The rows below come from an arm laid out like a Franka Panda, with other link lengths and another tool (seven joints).
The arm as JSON. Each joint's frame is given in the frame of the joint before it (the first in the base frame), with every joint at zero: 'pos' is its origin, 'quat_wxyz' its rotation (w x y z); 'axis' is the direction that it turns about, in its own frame. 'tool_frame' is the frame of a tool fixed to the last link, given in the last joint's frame.
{
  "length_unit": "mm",
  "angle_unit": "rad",
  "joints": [
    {
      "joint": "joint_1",
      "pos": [
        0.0,
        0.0,
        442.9
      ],
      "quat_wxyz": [
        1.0,
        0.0,
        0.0,
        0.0
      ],
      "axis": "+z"
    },
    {
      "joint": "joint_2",
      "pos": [
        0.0,
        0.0,
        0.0
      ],
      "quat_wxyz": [
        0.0,
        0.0,
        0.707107,
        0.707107
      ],
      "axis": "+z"
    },
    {
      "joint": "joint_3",
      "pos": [
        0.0,
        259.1,
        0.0
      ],
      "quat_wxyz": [
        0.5,
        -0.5,
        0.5,
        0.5
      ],
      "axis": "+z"
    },
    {
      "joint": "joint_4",
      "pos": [
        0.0,
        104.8,
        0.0
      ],
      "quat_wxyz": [
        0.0,
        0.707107,
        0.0,
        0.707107
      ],
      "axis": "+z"
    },
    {
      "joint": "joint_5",
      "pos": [
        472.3,
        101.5,
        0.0
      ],
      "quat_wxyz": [
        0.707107,
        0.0,
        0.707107,
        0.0
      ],
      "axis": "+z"
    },
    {
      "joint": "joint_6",
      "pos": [
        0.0,
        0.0,
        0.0
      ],
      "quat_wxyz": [
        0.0,
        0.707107,
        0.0,
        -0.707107
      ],
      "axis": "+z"
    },
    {
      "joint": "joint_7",
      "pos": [
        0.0,
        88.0,
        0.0
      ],
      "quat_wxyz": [
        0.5,
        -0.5,
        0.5,
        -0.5
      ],
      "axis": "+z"
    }
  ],
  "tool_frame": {
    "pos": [
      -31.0,
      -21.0,
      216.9
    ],
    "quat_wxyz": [
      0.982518,
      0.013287,
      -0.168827,
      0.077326
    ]
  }
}
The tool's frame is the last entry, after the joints.
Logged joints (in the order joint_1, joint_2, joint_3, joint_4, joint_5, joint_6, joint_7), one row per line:
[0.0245 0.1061 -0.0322 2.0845 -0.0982 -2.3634 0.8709]
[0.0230 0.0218 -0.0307 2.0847 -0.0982 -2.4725 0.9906]
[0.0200 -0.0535 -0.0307 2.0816 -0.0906 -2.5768 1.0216]
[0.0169 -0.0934 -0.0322 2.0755 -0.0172 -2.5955 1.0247]
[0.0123 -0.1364 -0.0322 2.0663 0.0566 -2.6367 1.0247]
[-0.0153 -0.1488 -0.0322 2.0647 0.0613 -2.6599 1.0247]
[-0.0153 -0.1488 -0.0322 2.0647 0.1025 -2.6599 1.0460]
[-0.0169 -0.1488 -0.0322 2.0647 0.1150 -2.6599 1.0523]
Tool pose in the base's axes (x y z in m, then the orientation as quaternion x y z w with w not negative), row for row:
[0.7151 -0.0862 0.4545 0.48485 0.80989 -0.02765 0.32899]
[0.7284 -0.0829 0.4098 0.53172 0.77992 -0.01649 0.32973]
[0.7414 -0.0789 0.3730 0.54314 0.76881 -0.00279 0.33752]
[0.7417 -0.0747 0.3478 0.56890 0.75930 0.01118 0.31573]
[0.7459 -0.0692 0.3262 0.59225 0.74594 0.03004 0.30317]
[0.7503 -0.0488 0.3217 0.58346 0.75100 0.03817 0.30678]
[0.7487 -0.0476 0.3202 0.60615 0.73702 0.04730 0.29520]
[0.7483 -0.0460 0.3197 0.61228 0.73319 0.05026 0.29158]
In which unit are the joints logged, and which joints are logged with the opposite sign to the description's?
The joints are logged in radians. Opposite sign: joint_1, joint_2, joint_4, joint_6.
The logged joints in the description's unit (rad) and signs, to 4 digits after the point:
[-0.0245 -0.1061 -0.0322 -2.0845 -0.0982 2.3634 0.8709]
[-0.0230 -0.0218 -0.0307 -2.0847 -0.0982 2.4725 0.9906]
[-0.0200 0.0535 -0.0307 -2.0816 -0.0906 2.5768 1.0216]
[-0.0169 0.0934 -0.0322 -2.0755 -0.0172 2.5955 1.0247]
[-0.0123 0.1364 -0.0322 -2.0663 0.0566 2.6367 1.0247]
[0.0153 0.1488 -0.0322 -2.0647 0.0613 2.6599 1.0247]
[0.0153 0.1488 -0.0322 -2.0647 0.1025 2.6599 1.0460]
[0.0169 0.1488 -0.0322 -2.0647 0.1150 2.6599 1.0523]

